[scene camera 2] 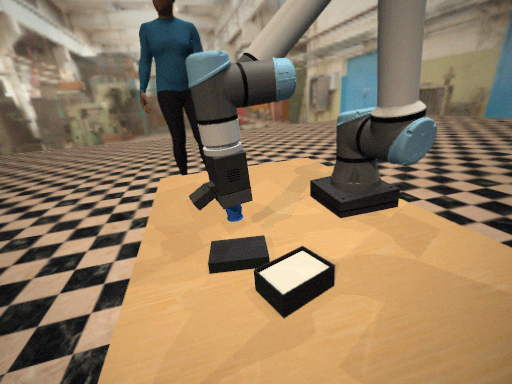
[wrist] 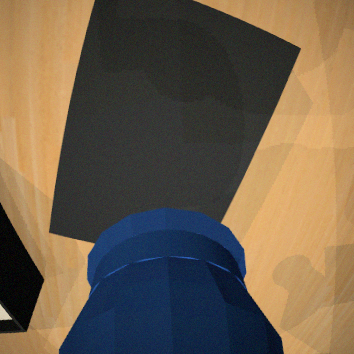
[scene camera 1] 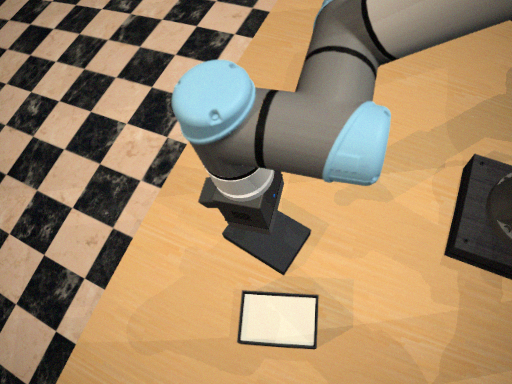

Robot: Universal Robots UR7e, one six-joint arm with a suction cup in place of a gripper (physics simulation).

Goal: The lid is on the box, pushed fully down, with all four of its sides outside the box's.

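Pixels of known places: hand, tool point: [scene camera 2: 235, 217] [wrist: 166, 278]; arm's base, link origin: [scene camera 2: 354, 182].
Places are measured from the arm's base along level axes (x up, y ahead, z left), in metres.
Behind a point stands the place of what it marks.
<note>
The black lid [scene camera 1: 285, 242] @[z 0.132, x -0.035, y 0.419 m] [scene camera 2: 239, 254] @[z 0.145, x -0.035, y 0.464 m] [wrist: 160, 110] @[z 0.120, x -0.035, y 0.475 m] lies flat on the table, turned at an angle to the box and apart from it. The box [scene camera 1: 316, 322] @[z 0.258, x -0.014, y 0.338 m] [scene camera 2: 285, 300] @[z 0.318, x -0.026, y 0.447 m] [wrist: 17, 272] @[z 0.219, x -0.040, y 0.372 m] stands upright with black walls, and a cream-white surface shows inside its rim. My gripper's blue suction cup [scene camera 2: 234, 215] [wrist: 166, 225] is open and holds nothing. It hangs above the table with a gap over the lid. In the wrist view it overlaps the lid's near short edge. In scene camera 1 the cup is hidden behind the tool body, which covers one corner area of the lid.
The arm's dark base plate [scene camera 1: 462, 215] @[z 0.025, x -0.009, y 0.119 m] [scene camera 2: 350, 202] @[z 0.091, x -0.017, y 0.100 m] stands on the wooden table [scene camera 1: 400, 280] @[z 0.149, x -0.062, y 0.205 m] [scene camera 2: 410, 310] @[z 0.400, x -0.061, y 0.260 m], well apart from the box. The table's edge runs beside the lid and box, with checkered floor beyond. A person [scene camera 2: 170, 55] stands behind the table.
</note>
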